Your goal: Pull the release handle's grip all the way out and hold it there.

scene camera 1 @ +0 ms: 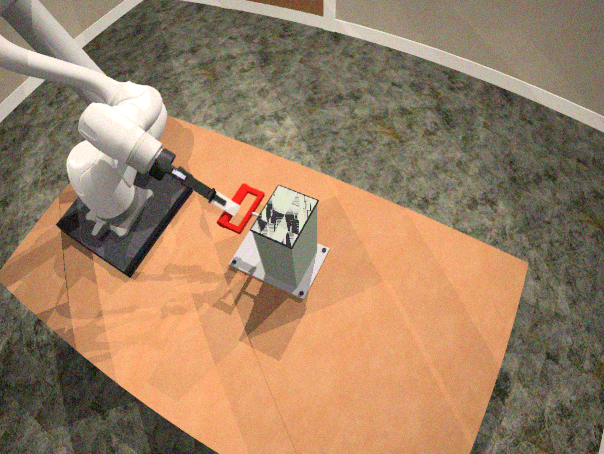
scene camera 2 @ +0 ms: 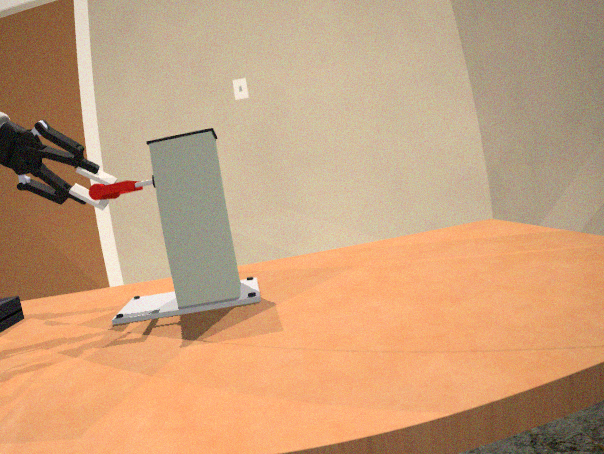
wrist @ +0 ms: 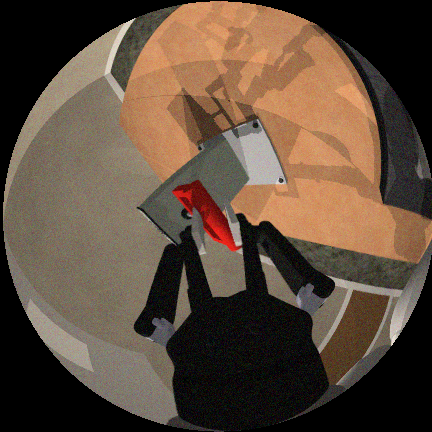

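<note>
The release handle's grip, a red rectangular loop (scene camera 1: 244,192) (scene camera 2: 117,189) (wrist: 214,219), stands out from the side of a grey-green column (scene camera 1: 280,261) (scene camera 2: 195,225) (wrist: 215,162). A short length of light rod (scene camera 1: 255,214) (scene camera 2: 145,183) shows between the grip and the column. My gripper (scene camera 1: 234,206) (scene camera 2: 108,192) (wrist: 212,211) is shut on the grip's outer bar, with one pale finger above it and one below in the scene camera 2 view. The fingers come in at a downward slant. The fingers partly hide the bar, and how much rod remains inside the column is hidden.
The column stands on a bolted light plate (scene camera 1: 318,261) (scene camera 2: 145,303) (wrist: 265,160) on the orange table (scene camera 1: 400,350) (scene camera 2: 400,300) (wrist: 320,215). The arm's dark base plate (scene camera 1: 145,230) (scene camera 2: 10,312) (wrist: 400,100) is on the side the grip faces.
</note>
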